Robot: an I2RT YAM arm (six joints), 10 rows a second.
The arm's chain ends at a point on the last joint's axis. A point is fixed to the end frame.
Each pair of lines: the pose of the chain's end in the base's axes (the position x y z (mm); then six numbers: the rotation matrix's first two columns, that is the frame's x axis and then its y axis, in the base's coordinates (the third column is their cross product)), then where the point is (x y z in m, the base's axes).
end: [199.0 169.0 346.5 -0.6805 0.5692 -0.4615 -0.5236 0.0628 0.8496]
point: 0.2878 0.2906 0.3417
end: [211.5 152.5 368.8 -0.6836 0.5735 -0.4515 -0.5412 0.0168 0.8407]
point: 0.2978 0.2760 0.3707
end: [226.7 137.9 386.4 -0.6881 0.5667 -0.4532 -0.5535 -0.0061 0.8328]
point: 0.3105 0.2630 0.3914
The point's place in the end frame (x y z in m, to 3 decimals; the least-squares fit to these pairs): 0.011 -0.043 0.144
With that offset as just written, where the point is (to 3 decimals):
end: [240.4 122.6 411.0 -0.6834 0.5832 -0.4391 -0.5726 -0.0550 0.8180]
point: 0.323 0.248 0.424
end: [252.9 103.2 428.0 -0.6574 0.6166 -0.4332 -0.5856 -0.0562 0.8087]
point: 0.339 0.225 0.446
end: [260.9 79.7 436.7 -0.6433 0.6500 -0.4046 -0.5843 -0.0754 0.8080]
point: 0.350 0.199 0.459
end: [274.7 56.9 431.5 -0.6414 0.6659 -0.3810 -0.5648 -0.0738 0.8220]
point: 0.367 0.174 0.453
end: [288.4 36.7 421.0 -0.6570 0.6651 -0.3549 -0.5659 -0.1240 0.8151]
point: 0.377 0.155 0.448
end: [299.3 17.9 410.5 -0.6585 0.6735 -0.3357 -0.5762 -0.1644 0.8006]
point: 0.387 0.136 0.444
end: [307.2 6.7 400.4 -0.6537 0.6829 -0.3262 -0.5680 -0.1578 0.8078]
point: 0.396 0.124 0.433
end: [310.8 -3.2 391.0 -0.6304 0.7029 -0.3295 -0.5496 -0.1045 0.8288]
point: 0.406 0.110 0.417
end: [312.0 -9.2 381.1 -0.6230 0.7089 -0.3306 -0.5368 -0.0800 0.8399]
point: 0.410 0.103 0.403
